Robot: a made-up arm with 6 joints.
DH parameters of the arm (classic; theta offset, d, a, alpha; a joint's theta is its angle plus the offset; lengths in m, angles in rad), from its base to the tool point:
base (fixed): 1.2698 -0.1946 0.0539 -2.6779
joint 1: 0 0.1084 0.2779 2.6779
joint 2: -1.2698 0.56 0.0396 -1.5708
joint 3: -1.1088 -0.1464 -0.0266 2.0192
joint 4: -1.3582 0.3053 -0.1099 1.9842
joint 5: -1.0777 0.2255 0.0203 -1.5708
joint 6: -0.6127 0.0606 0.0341 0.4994
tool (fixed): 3.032 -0.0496 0 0
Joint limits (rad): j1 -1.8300..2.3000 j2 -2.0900..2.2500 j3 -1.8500..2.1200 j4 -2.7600..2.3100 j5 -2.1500..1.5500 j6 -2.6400..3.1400
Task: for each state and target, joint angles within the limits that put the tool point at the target. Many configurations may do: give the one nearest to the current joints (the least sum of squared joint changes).
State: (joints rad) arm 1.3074 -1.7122 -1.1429 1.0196 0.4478 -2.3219
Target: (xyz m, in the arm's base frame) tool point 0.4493 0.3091 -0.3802
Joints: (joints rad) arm 1.9437 -1.8520 -0.9926 0.9110 0.4273 -2.3180
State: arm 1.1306 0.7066 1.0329 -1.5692 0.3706 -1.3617
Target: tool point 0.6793 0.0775 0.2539
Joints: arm 1.5175 0.3437 1.3496 -1.9725 0.2869 -1.3040
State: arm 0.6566 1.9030 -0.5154 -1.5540 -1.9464 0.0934
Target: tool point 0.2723 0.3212 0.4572
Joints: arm 0.4966 1.8530 0.1708 -1.7157 -1.8053 0.0154
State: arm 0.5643 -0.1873 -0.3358 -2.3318 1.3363 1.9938
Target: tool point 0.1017 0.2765 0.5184
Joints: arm 0.4882 0.0011 0.1266 -2.4998 1.3615 2.0646
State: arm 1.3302 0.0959 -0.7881 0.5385 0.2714 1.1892
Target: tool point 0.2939 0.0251 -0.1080
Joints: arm 1.0886 0.6648 -1.3372 -0.1311 0.3020 1.4090
